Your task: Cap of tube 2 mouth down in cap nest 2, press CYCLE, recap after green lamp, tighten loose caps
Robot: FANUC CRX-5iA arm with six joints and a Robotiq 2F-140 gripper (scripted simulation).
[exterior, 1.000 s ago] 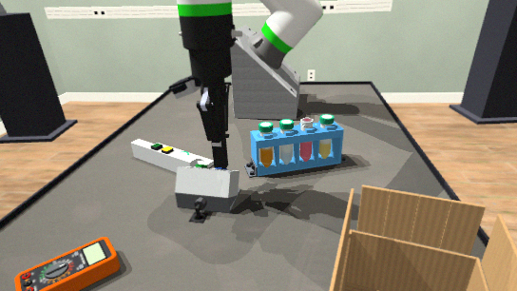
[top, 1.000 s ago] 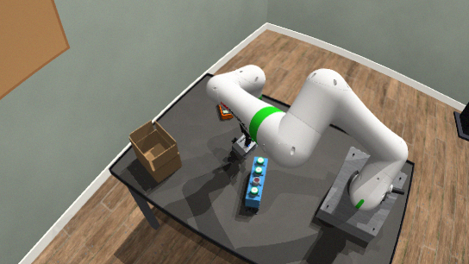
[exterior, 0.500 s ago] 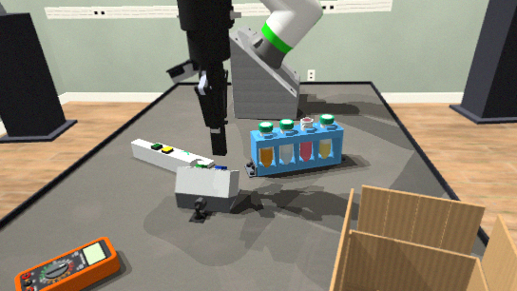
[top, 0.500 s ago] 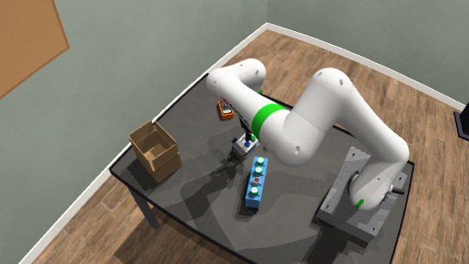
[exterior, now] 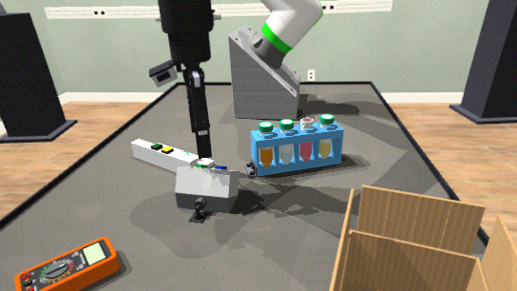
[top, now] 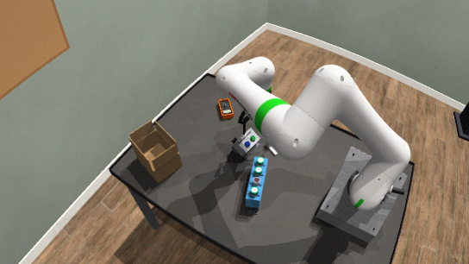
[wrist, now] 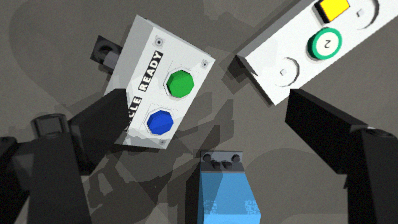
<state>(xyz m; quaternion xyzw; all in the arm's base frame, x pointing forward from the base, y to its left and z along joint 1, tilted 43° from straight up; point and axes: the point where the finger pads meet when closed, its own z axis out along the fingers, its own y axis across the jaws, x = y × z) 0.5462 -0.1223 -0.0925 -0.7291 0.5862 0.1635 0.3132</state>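
My hand is 13 cm past the cap 2, 8 cm to the left of it and 11 cm above it. Round my hand: blue key: 3 cm ahead, 4 cm to the left, 6 cm below; green key: 2 cm ahead, 6 cm below; key housing: 5 cm ahead, 2 cm to the left, 7 cm below.
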